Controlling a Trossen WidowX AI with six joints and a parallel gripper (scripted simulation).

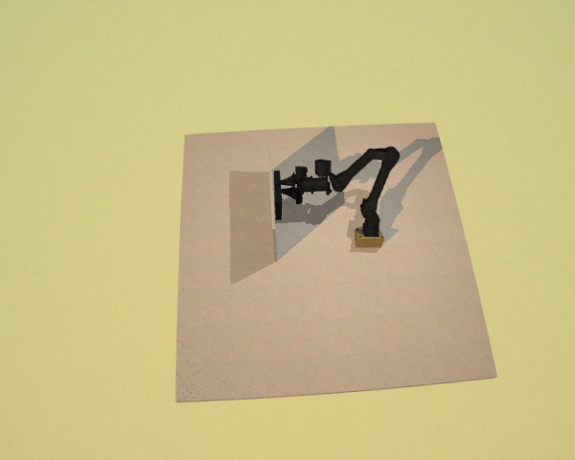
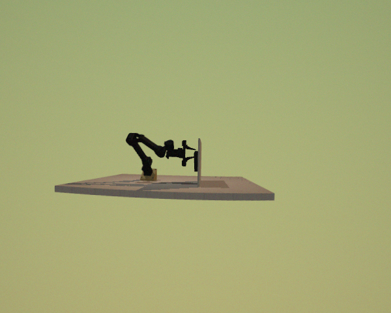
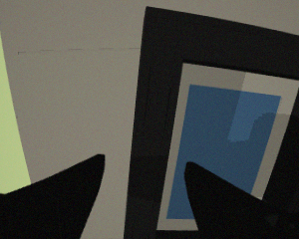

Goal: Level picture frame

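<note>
The picture frame is 10 mm ahead of my gripper tip, 10 mm to the left of it and 50 mm below it. Round my gripper tip: wall panel (20 mm ahead, 10 mm to the left, 60 mm below).
</note>
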